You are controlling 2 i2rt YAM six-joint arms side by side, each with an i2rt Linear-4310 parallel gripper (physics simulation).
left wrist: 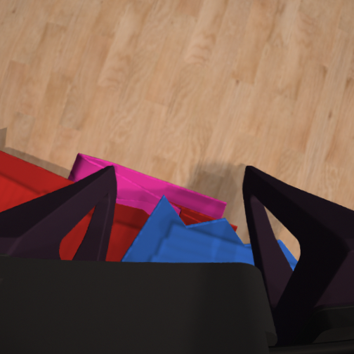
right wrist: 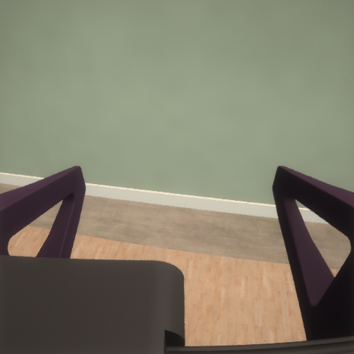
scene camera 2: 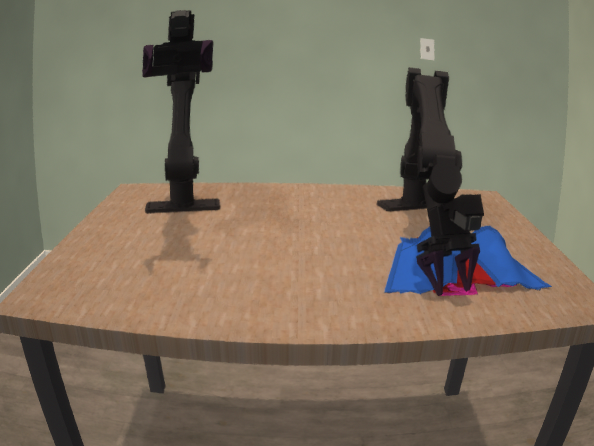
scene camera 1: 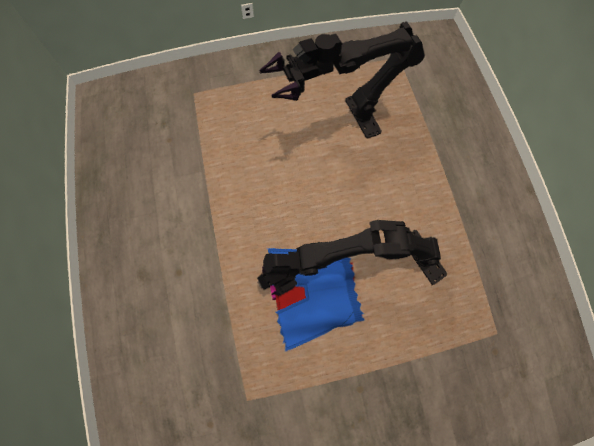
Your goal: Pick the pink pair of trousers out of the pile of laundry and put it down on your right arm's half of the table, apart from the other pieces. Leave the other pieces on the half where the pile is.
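Note:
The pink pair of trousers (scene camera 1: pixel 273 289) (scene camera 2: pixel 460 291) (left wrist: pixel 150 187) shows as a narrow strip at the pile's edge. The rest is hidden under a red piece (scene camera 1: pixel 291 298) (scene camera 2: pixel 481 275) (left wrist: pixel 20 175) and a blue piece (scene camera 1: pixel 327 300) (scene camera 2: pixel 500 257) (left wrist: pixel 195 245). My left gripper (scene camera 2: pixel 453 291) (left wrist: pixel 179 176) is open, pointing down, with its fingertips low at the pink strip. In the left wrist view one finger overlaps the pink strip and the other stands beyond its end. My right gripper (scene camera 1: pixel 267 83) (scene camera 2: pixel 178 57) (right wrist: pixel 178 176) is open and empty, high above the table.
The table (scene camera 1: pixel 320 185) (scene camera 2: pixel 300 300) carries both arm bases along one long side. The pile lies on the left arm's half, at the right in scene camera 2. The left forearm hangs over part of the blue piece. A wall (right wrist: pixel 175 90) stands beyond the table.

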